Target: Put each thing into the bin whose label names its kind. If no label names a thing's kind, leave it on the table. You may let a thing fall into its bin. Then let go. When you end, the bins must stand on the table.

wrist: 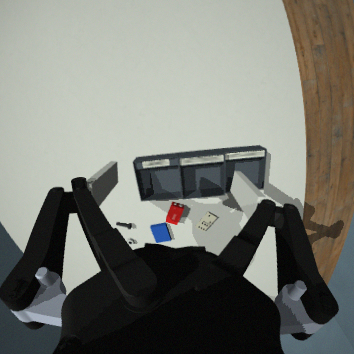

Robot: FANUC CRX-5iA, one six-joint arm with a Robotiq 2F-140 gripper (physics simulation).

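Places are measured from the arm's base along level axes (x ahead, y left, z up), in millimetres.
Where they show: gripper, fingertip midpoint: (175, 176).
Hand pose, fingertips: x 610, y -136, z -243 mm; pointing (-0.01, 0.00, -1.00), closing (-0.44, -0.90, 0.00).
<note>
After its pixels a point has its place.
A row of three joined dark grey bins (175, 161) {x 596, y -130, z -352 mm} stands on the table, with pale labels (156, 163) {x 605, y -96, z -352 mm} (202, 160) {x 582, y -177, z -345 mm} (245, 155) {x 559, y -257, z -352 mm} too blurred to read. Near its lower long side lie a red brick-like piece (175, 213) {x 483, y -86, z -362 mm} and a cream domino (207, 221) {x 427, y -144, z -373 mm} with dark dots. A blue block (161, 233) {x 436, y -30, z -370 mm} lies below the red piece. A small black bolt (124, 225) {x 488, y 44, z -370 mm} lies left of the blue block, with a small metal nut (132, 241) {x 435, y 51, z -371 mm} below it, close to the gripper's outline. My gripper (175, 176) {x 610, y -136, z -243 mm} is open and empty, high above the bins, its fingers spread to either side.
The pale round table top (150, 75) {x 756, y -145, z -380 mm} has a curved edge at the right, beyond which a wooden floor (325, 125) shows. Shadows fall across the right bin, the table beside the domino and the wood. The gripper's body covers the lower part of the view.
</note>
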